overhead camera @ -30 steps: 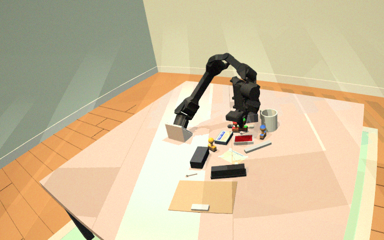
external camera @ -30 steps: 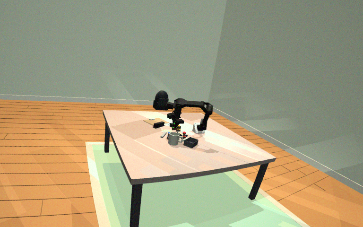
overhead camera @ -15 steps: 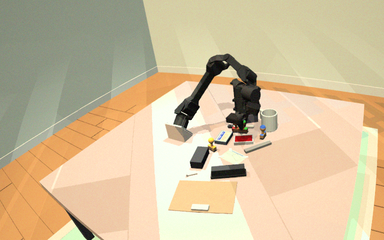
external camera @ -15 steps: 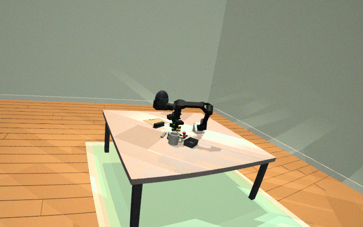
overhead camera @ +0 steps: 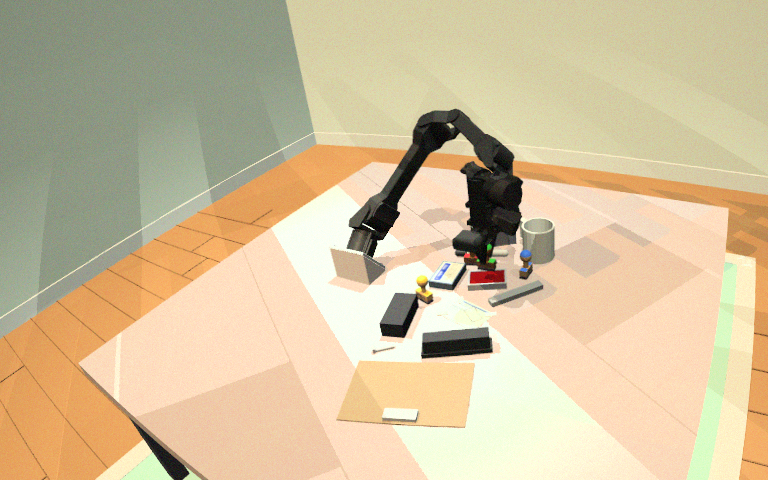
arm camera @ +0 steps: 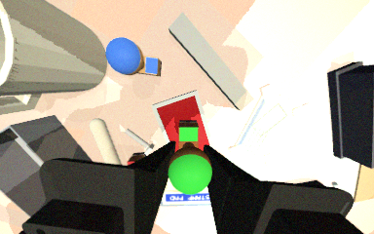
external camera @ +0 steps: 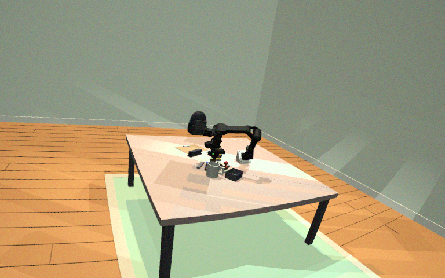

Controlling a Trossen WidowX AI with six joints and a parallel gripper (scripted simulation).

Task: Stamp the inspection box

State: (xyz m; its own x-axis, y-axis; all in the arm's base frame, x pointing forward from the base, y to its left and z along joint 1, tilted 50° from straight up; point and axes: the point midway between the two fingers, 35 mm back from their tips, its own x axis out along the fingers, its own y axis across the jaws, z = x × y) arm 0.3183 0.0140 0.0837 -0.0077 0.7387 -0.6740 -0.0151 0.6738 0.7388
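Now: gripper tip 60 mm above the red ink pad. Also, from my gripper tip: blue-knobbed stamp (70 mm ahead, 60 mm to the left, 40 mm below); green-knobbed stamp (right at my gripper tip); grey bar (80 mm ahead, 20 mm to the right, 60 mm below).
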